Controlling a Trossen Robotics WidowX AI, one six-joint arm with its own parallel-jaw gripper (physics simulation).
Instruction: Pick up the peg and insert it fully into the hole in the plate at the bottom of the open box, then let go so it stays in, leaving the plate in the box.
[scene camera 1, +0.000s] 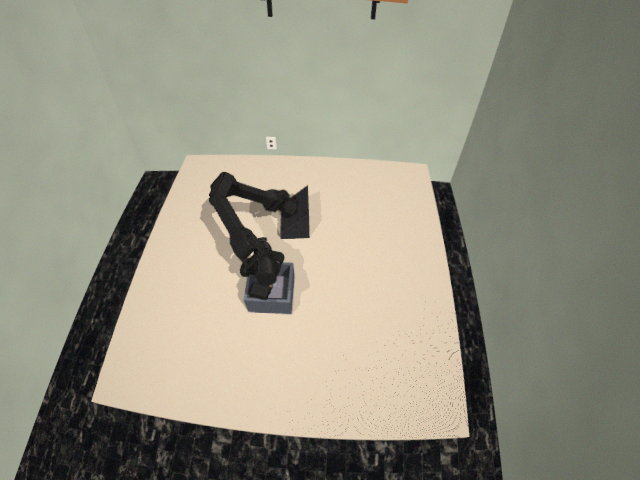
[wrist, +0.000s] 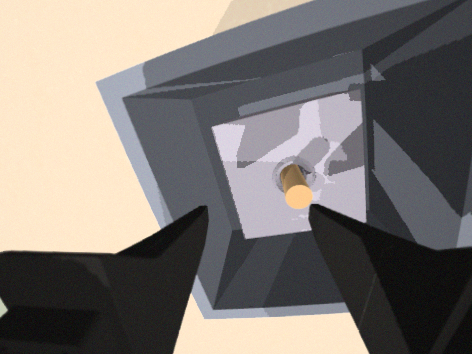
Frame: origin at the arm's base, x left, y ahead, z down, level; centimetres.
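Where they show: gripper, fingertip midpoint: (scene camera 1: 270, 288) (wrist: 258, 212); arm's base at its link origin: (scene camera 1: 292, 209).
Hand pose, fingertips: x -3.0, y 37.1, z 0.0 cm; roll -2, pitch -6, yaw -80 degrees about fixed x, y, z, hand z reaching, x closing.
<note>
Each offset is from my fingertips to the top centre of the thing. Level surfaces: height alone.
The orange-tan peg @[dx -0.7, dy -2.3, dz -0.1 cm] (wrist: 295, 185) stands up out of the ringed hole in the pale plate @[dx -0.7, dy -2.4, dz +2.6 cm] (wrist: 230, 185) in the wrist view, tipped a little toward the camera. How deep its lower end sits is hidden. The plate lies at the bottom of the open blue-grey box @[dx -0.7, dy -2.4, dz -1.1 cm] (scene camera 1: 270, 305) (wrist: 165, 145), and part of it shows in the scene view. My gripper (wrist: 258, 212) is open and empty, above the box. The peg's top shows beside the right fingertip, off to the right of the middle of the gap. In the scene view the gripper hides the peg and the box's left part.
The box's walls stand around the plate, and shadows of the arm fall into it. The arm's dark base plate (scene camera 1: 297, 227) is behind the box on the beige table @[dz +8.6 cm] (scene camera 1: 361, 289). A wall rises beyond the table's far edge.
</note>
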